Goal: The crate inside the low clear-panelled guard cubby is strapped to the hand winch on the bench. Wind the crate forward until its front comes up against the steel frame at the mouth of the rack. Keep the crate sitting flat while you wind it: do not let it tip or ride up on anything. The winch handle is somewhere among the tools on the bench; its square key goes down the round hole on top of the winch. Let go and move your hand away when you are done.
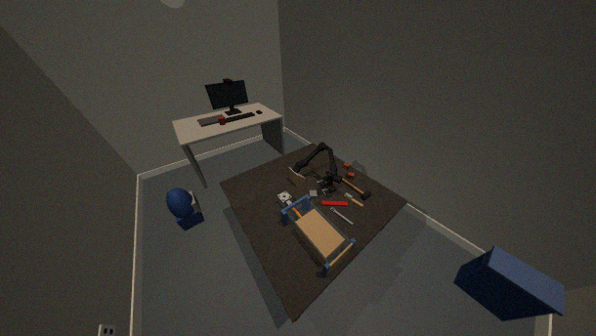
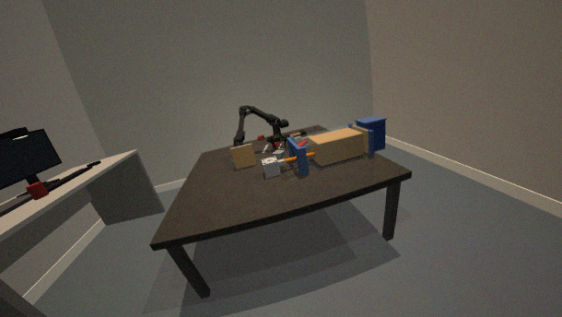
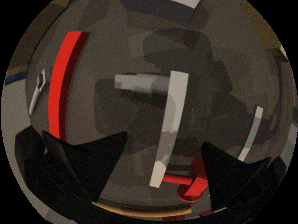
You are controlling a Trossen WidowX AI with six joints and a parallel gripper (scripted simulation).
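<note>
Right now my gripper tip is 10 mm to the right of the winch handle and 10 mm below it. The rest, counted from my gripper tip: red flat bar: 160 mm ahead, 60 mm to the right; then red knob: 20 mm behind, 60 mm to the left, 10 mm above; then grey block: 30 mm behind, 160 mm to the right, 10 mm above.
</note>
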